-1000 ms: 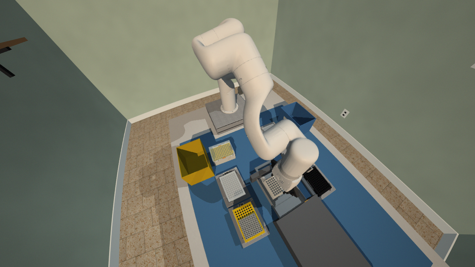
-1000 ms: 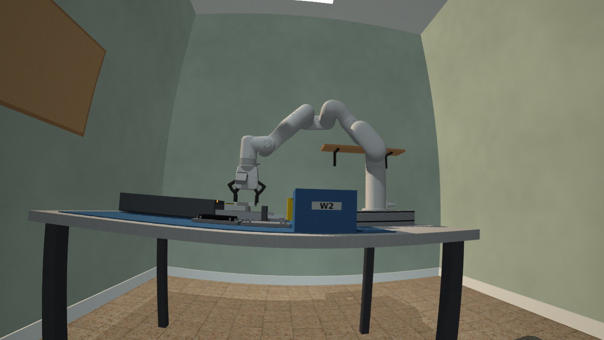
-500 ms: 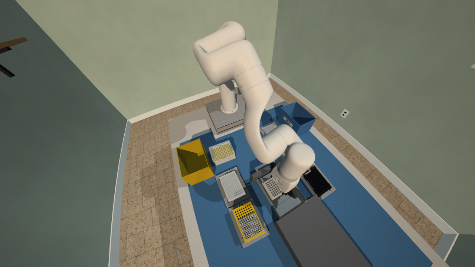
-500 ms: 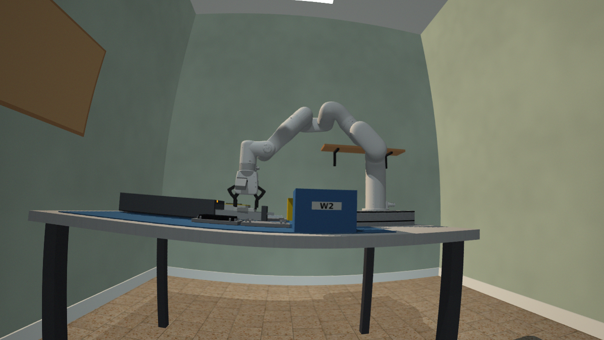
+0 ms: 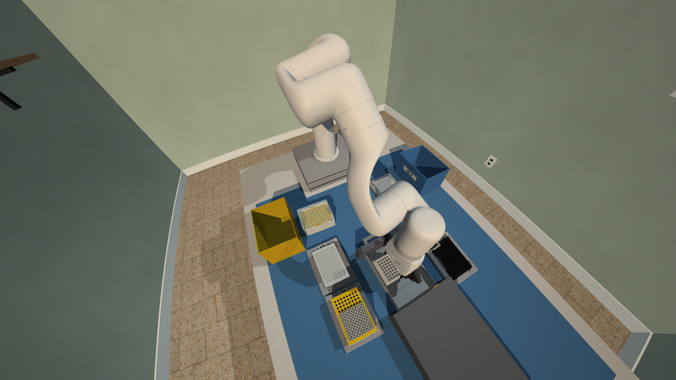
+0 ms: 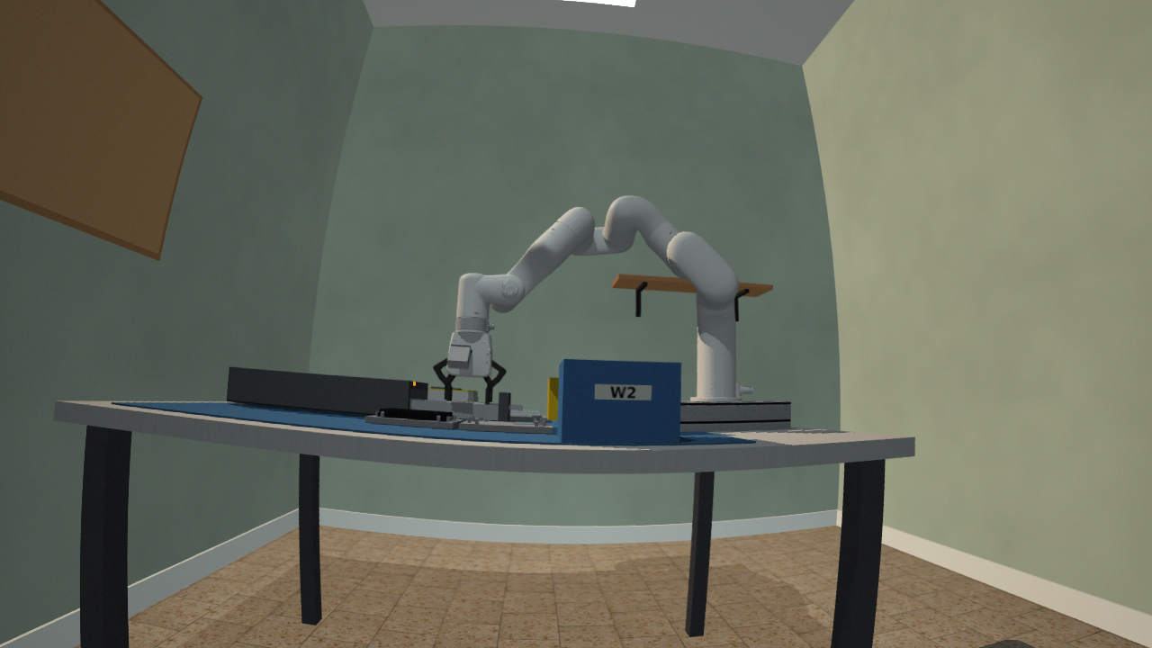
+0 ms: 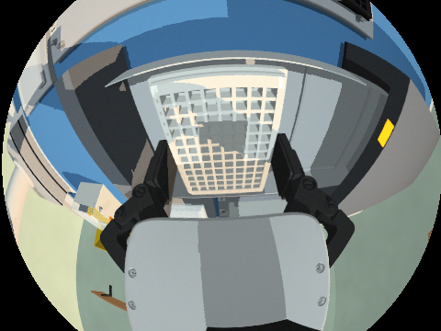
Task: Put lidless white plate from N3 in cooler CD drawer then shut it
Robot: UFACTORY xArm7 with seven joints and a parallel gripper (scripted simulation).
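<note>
Now: the cooler drawer 40 mm ahead of my hand and 30 mm below it. Round my hand: black plate (190 mm to the left, 70 mm ahead, 30 mm below); cooler CD (180 mm ahead, 20 mm below); yellow tube rack (200 mm to the right, 60 mm ahead).
</note>
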